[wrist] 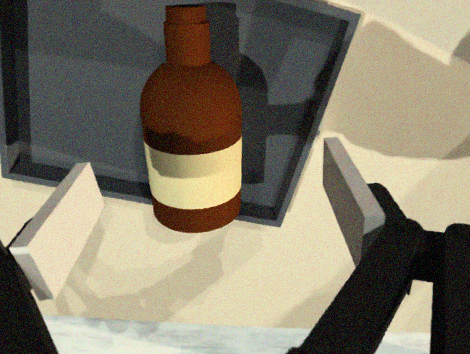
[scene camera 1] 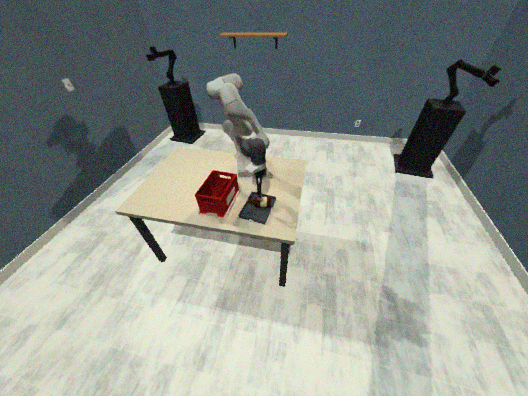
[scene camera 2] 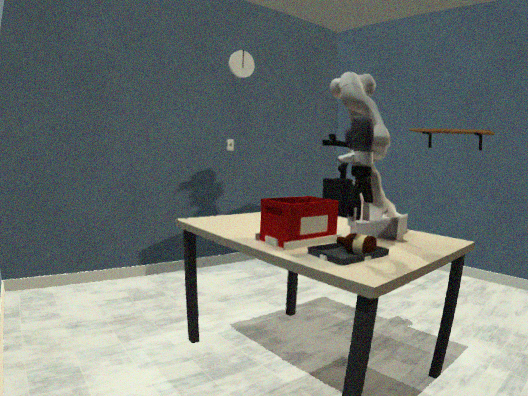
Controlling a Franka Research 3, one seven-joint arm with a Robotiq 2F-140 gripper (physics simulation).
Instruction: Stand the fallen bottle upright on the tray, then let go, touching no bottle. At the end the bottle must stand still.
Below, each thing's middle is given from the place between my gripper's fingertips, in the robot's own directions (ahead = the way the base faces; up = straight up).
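There's a brown bottle [wrist: 191,111] here, and it's 1 cm ahead of my hand and 8 cm below it.
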